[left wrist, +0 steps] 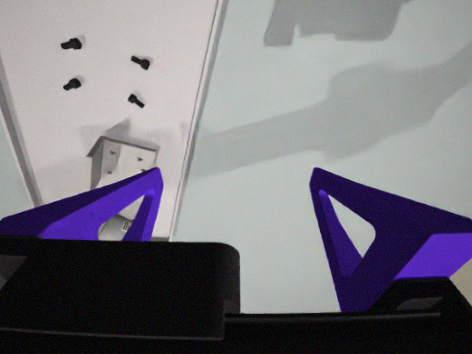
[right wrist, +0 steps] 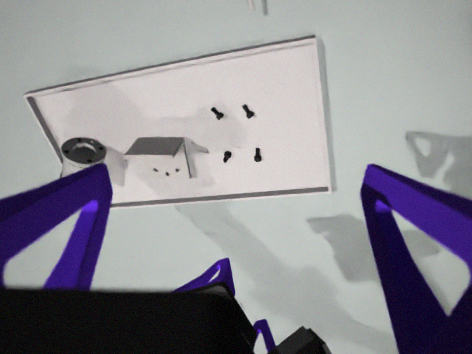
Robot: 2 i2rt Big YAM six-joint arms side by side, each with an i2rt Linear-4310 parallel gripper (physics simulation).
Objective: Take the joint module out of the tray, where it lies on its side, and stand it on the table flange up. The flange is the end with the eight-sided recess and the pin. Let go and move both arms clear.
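Places are measured from the left arm's base along level axes (x right, y ahead, z up), in metres.
Pixels of known places: left gripper, fingertip midpoint: [left wrist: 236,176] [right wrist: 243,291]; right gripper, fingertip midpoint: [right wrist: 236,178].
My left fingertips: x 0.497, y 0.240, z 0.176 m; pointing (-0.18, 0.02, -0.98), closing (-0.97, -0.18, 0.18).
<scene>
Ahead of a thing's pixels: the offset from my left fingertips to its top centre.
The joint module {dx +0.148, dy +0.234, dz -0.109 m} [left wrist: 111,228] [right wrist: 83,152] is a light grey cylinder lying on its side in the white tray {dx +0.136, dy +0.084, dz -0.160 m} [left wrist: 198,100] [right wrist: 327,115]. In the right wrist view its dark flange face with an eight-sided recess shows near the tray's left end, and the lower part is hidden by a finger. In the left wrist view a finger covers much of it. My left gripper [left wrist: 236,176] is open and empty, above the table beside the tray. My right gripper [right wrist: 236,178] is open and empty, above the tray's edge, with the module off by its left finger.
A grey angle bracket [left wrist: 127,155] [right wrist: 160,147] stands in the tray beside the module. Several black screws {dx +0.084, dy -0.024, dz -0.162 m} [left wrist: 140,62] {dx +0.151, dy -0.032, dz -0.162 m} [right wrist: 248,111] lie beyond it. In the right wrist view, purple fingers and black parts of the left arm show at the bottom centre. Arm shadows fall on the table.
</scene>
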